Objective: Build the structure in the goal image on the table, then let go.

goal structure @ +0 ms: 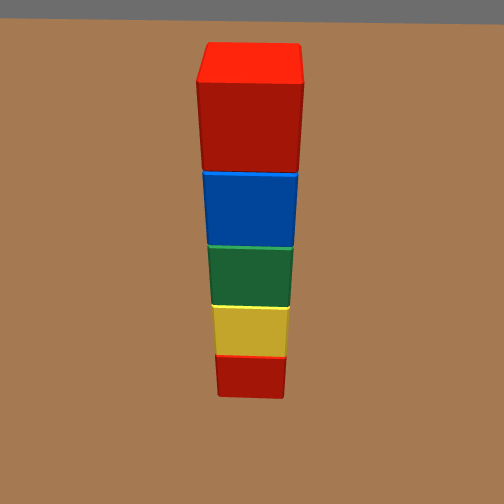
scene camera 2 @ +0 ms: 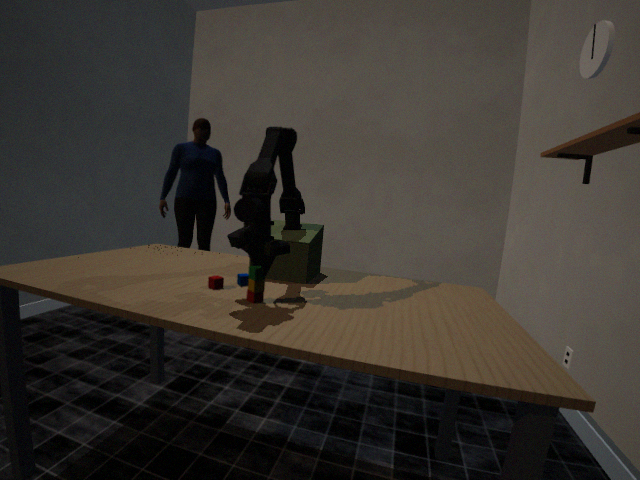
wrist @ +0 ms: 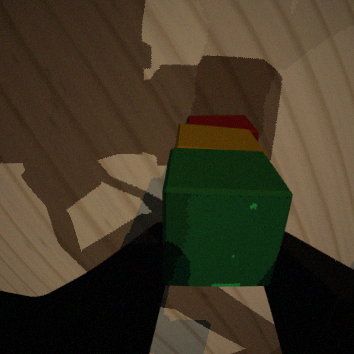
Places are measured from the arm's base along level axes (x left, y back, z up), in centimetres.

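Pixels of known places: gripper, fingertip midpoint: (scene camera 2: 260,274) (wrist: 214,234); arm's base, link origin: (scene camera 2: 292,227).
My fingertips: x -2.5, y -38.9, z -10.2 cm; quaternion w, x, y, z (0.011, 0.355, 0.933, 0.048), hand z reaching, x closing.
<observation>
Ahead of a thing's pixels: the offset from my fingertips to its top centre. Level surfaces: height alone.
A green cube {dx -0.8, dy -0.9, dz +2.2 cm} (scene camera 2: 254,272) (wrist: 226,237) is between the fingers of my gripper (scene camera 2: 262,268) (wrist: 214,234), which is shut on it. Under it is a yellow cube {dx -0.8, dy -0.8, dz -1.1 cm} (scene camera 2: 254,285) (wrist: 219,137), and a red cube {dx -1.1, dy -0.2, dz -4.4 cm} (scene camera 2: 254,297) (wrist: 225,121) is at the bottom, on the table. The three form an upright column in the scene view, with no gap that I can see. A second red cube {dx -15.7, dy +8.4, dz -4.4 cm} (scene camera 2: 215,282) lies to the left on the table. A blue cube {dx -8.9, dy +14.9, dz -4.4 cm} (scene camera 2: 242,279) lies between it and the column, a little farther back.
A green box (scene camera 2: 295,258) stands on the table {dz -7.7 cm} (scene camera 2: 387,330) behind and to the right of the column, close to the arm. Small dark specks lie near the far left table edge. A person (scene camera 2: 195,170) stands behind the table.
</observation>
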